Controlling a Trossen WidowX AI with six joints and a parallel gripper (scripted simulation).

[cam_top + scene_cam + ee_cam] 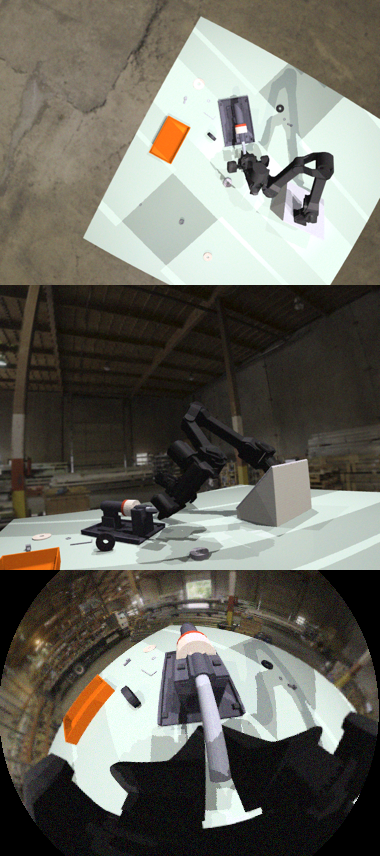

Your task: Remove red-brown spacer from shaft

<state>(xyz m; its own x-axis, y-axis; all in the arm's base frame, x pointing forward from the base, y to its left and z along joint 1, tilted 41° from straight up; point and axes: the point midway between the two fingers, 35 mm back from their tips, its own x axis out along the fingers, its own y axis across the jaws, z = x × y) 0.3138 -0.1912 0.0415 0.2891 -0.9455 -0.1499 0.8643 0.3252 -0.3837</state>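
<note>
My gripper tip is 2 cm short of the grey shaft, 4 cm to the left of it and 2 cm below it. Round my gripper tip: cream spacer (4 cm ahead, 8 cm to the right, 2 cm above); black ring (16 cm ahead, 1 cm to the right, 3 cm below); red-brown spacer (6 cm ahead, 10 cm to the right, 2 cm above).
</note>
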